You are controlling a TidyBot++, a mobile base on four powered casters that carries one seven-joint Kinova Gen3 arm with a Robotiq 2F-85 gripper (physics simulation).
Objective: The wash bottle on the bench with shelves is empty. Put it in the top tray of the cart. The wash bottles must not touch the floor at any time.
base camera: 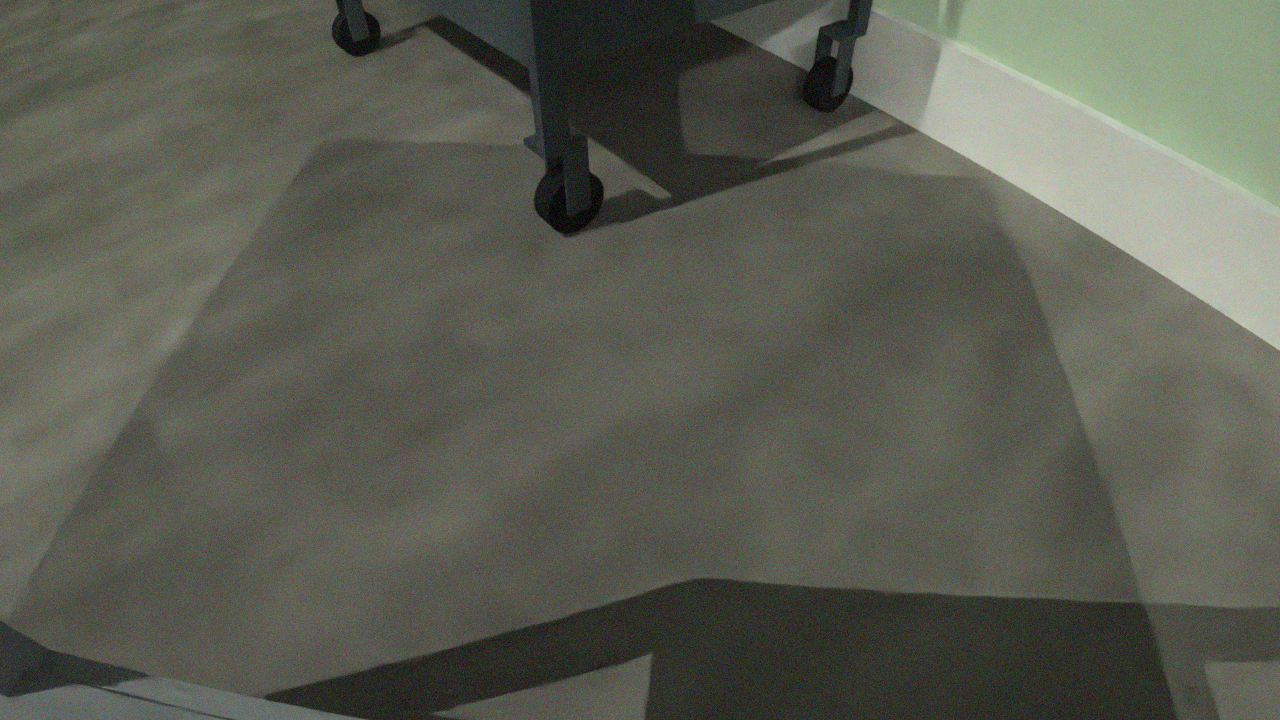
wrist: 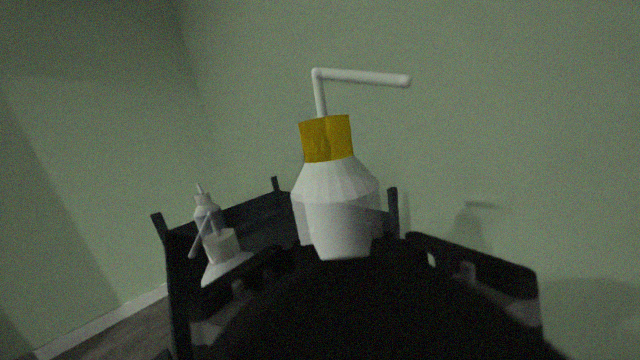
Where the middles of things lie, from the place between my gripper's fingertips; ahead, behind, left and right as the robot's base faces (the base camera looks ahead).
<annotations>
Now: hand 50 mm below the white wash bottle (wrist: 336, 202) and 40 mm past it.
</annotations>
